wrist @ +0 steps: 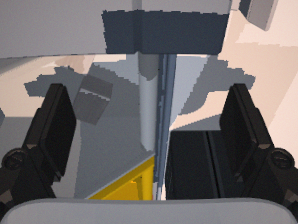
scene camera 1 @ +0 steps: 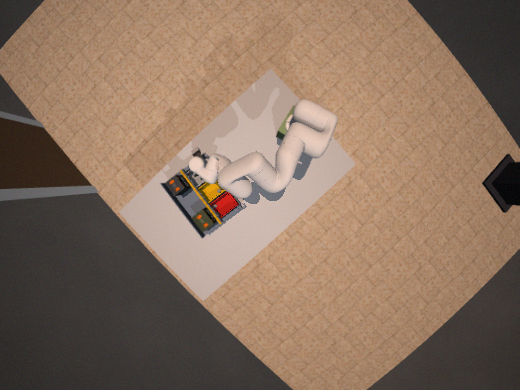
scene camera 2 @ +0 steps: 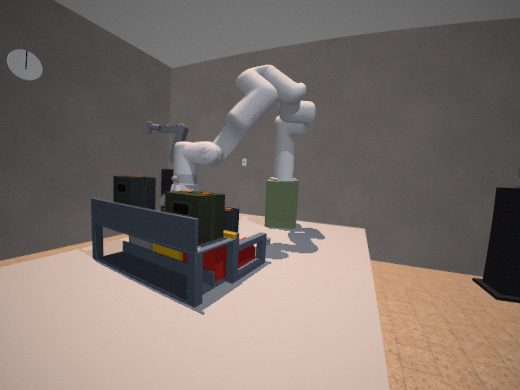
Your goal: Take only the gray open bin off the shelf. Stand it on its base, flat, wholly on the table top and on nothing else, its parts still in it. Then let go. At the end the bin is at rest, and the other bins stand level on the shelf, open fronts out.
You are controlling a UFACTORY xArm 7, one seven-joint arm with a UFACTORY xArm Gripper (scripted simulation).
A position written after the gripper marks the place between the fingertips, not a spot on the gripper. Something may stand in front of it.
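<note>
The gripper (wrist: pixel 148 102) appears together with a yellow bin (wrist: pixel 141 188), while a red bin (scene camera 2: pixel 215 260) is also part of the scene.
</note>
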